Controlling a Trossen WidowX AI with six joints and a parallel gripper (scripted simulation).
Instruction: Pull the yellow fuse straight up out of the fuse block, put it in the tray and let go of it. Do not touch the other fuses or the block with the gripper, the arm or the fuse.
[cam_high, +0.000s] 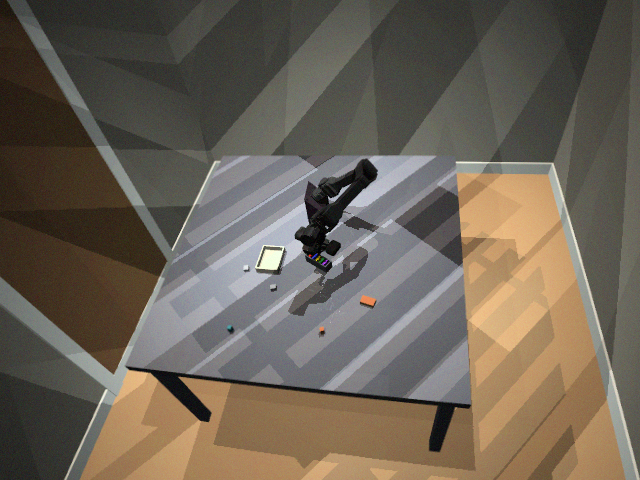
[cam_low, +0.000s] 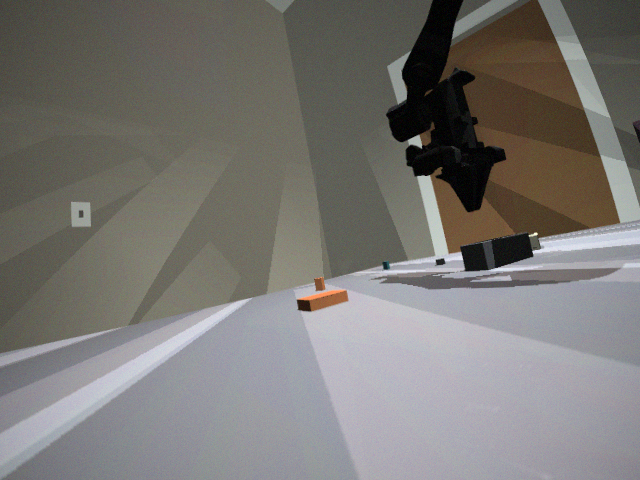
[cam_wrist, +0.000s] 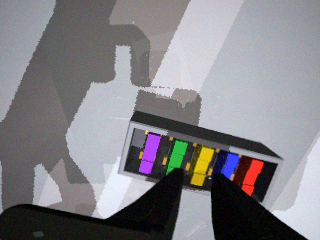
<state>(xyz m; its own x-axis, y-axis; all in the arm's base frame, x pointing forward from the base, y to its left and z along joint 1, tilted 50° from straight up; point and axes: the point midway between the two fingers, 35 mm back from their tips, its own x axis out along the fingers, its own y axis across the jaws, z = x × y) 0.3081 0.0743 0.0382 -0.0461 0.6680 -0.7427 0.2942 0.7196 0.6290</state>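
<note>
Right now the yellow fuse is 70 mm below my gripper tip, 20 mm behind it and 10 mm to the right of it. Also, from my gripper tip: orange cube 300 mm ahead, 80 mm to the left, 80 mm below; orange bar 230 mm to the left, 140 mm ahead, 80 mm below; cream tray 230 mm to the right, 90 mm below.
</note>
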